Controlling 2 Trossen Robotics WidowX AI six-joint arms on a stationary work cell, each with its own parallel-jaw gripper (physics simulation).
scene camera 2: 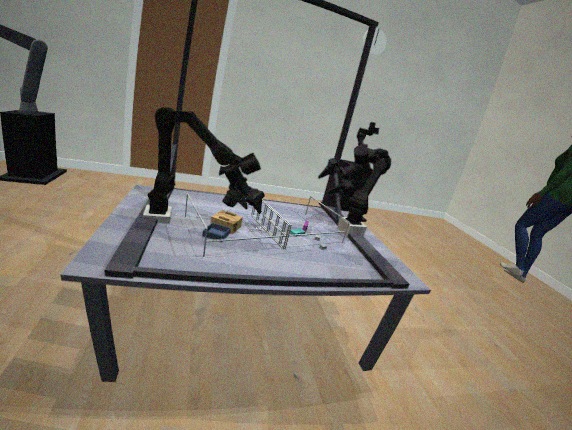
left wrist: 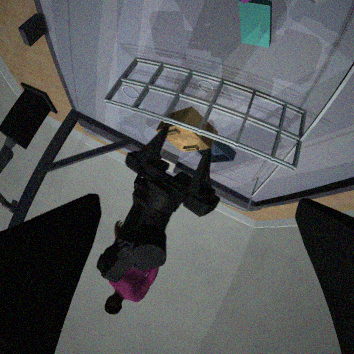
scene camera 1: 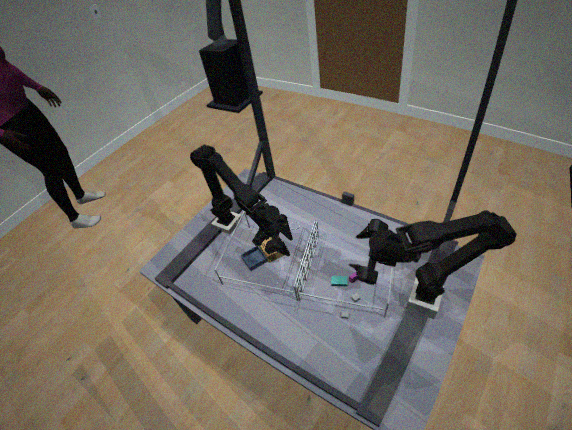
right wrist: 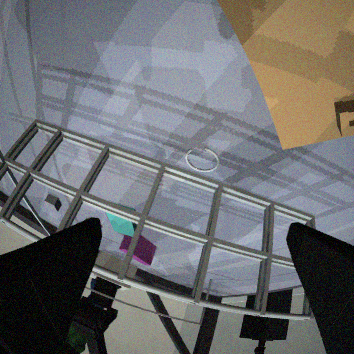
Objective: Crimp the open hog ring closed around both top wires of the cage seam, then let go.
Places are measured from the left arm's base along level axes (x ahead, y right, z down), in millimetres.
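Pixels of known places: left gripper, fingertip midpoint: (scene camera 2: 322, 185) (left wrist: 203, 207) (scene camera 1: 353, 251); right gripper, fingertip midpoint: (scene camera 2: 253, 211) (left wrist: 186, 136) (scene camera 1: 290, 247) (right wrist: 198, 232); left arm's base at its link origin: (scene camera 2: 353, 221) (scene camera 1: 426, 294) (right wrist: 107, 281); right arm's base at its link origin: (scene camera 2: 157, 210) (left wrist: 159, 161) (scene camera 1: 226, 219).
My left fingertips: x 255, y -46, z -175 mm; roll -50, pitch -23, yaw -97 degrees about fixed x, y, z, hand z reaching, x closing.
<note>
For each thing: its middle in the pictures, then the offset to it from my left fingertips.
- cage seam panel at the middle of its body: (right wrist: 155, 220) (left wrist: 205, 101) (scene camera 1: 307, 259) (scene camera 2: 269, 219) dz +183, dx +188, dy +24 mm
- thin pale hog ring at the middle of its body: (right wrist: 201, 159) dz +235, dx +217, dy +38 mm
- tan box at the middle of its body: (right wrist: 349, 26) (left wrist: 185, 131) (scene camera 2: 226, 220) (scene camera 1: 272, 246) dz +209, dx +359, dy +41 mm
- blue tray at the middle of its body: (left wrist: 212, 148) (scene camera 2: 216, 231) (scene camera 1: 254, 258) dz +223, dx +406, dy -32 mm
- teal block at the middle of its body: (left wrist: 255, 21) (right wrist: 123, 220) (scene camera 1: 339, 281) (scene camera 2: 297, 232) dz +228, dx +51, dy +9 mm
- magenta piece at the middle of its body: (right wrist: 138, 247) (scene camera 1: 356, 275) dz +218, dx -2, dy +50 mm
The cage seam panel (scene camera 1: 298, 290) (scene camera 2: 284, 246) (left wrist: 240, 144) (right wrist: 162, 167) stands upright mid-table as a wire grid. A thin pale hog ring (right wrist: 203, 170) shows beyond the grid in the right wrist view, with a small gap in its outline. The left wrist view shows one ring (left wrist: 205, 91) near the grid's middle and another ring (left wrist: 131, 97) near its left end; whether either encloses wires is unclear. My right gripper (scene camera 1: 289, 246) (scene camera 2: 244, 206) (left wrist: 186, 136) (right wrist: 198, 232) is open above the tan box, left of the panel. My left gripper (scene camera 1: 354, 251) is open and empty, right of it.
A tan box (scene camera 2: 226, 221) (right wrist: 300, 65) and a blue tray (scene camera 1: 254, 258) (scene camera 2: 216, 231) sit left of the panel. A teal block (scene camera 1: 339, 281) (left wrist: 255, 24), a magenta piece (scene camera 1: 353, 277) (right wrist: 139, 250) and two small grey blocks lie to its right. Low wire rails (scene camera 1: 255, 285) run outward from the panel.
</note>
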